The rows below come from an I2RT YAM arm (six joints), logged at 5 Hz.
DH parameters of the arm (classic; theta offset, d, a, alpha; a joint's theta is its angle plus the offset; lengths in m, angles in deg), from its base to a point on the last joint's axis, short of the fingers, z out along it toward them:
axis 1: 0 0.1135 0.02 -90
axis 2: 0 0 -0.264 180
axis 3: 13.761 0 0.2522 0
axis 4: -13.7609 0 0.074 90
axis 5: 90 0 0 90
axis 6: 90 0.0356 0 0
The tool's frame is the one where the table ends.
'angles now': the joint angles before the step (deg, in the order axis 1, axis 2, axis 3, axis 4, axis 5, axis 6). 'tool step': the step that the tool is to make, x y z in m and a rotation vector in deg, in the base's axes. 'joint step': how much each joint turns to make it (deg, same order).
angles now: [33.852, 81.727, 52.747, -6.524, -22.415, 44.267]
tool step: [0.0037, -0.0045, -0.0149, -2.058, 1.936, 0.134]
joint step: [-1.125, 1.632, -0.994, -0.660, -0.607, -1.393]
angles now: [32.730, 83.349, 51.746, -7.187, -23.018, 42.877]
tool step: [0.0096, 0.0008, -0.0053, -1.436, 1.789, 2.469]
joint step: [-1.060, 2.958, 2.447, -2.893, -2.514, -2.732]
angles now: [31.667, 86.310, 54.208, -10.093, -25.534, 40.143]
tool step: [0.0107, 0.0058, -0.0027, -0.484, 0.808, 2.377]
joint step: [-0.305, 3.297, 3.030, -1.586, -1.964, -2.041]
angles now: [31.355, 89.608, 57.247, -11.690, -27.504, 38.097]
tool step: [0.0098, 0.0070, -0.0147, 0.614, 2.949, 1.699]
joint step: [-0.100, 4.269, 1.377, 0.788, -2.727, 0.202]
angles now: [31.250, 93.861, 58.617, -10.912, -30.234, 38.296]
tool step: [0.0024, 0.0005, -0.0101, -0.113, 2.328, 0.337]
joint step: [-0.241, 1.749, -0.073, -0.033, -1.204, 0.385]
